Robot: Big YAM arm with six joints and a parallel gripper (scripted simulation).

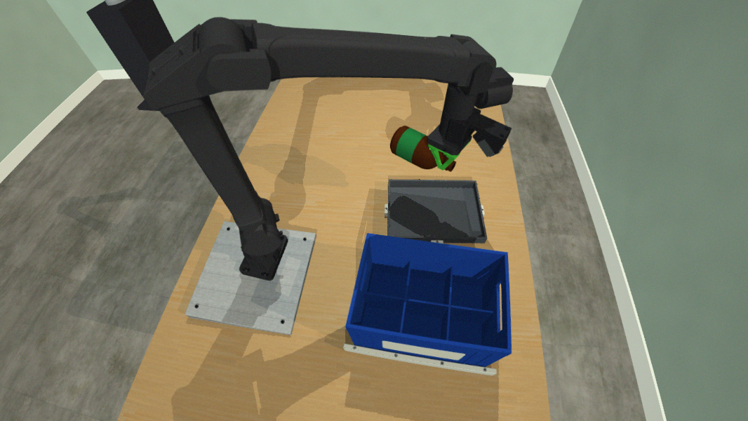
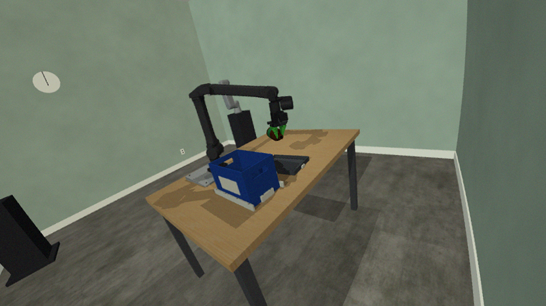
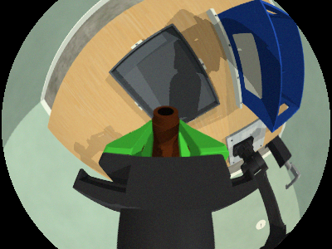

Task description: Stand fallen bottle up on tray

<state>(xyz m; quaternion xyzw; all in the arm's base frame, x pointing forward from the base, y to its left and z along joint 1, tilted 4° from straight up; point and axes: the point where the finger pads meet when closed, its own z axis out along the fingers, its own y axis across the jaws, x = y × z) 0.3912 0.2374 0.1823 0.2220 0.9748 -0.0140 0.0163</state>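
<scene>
My hand is 50 mm past the brown bottle and 20 mm to the right of it. From my hand the other things lie so: blue crate 300 mm to the right, 100 mm below; dark grey tray 20 mm to the right, 170 mm below.
</scene>
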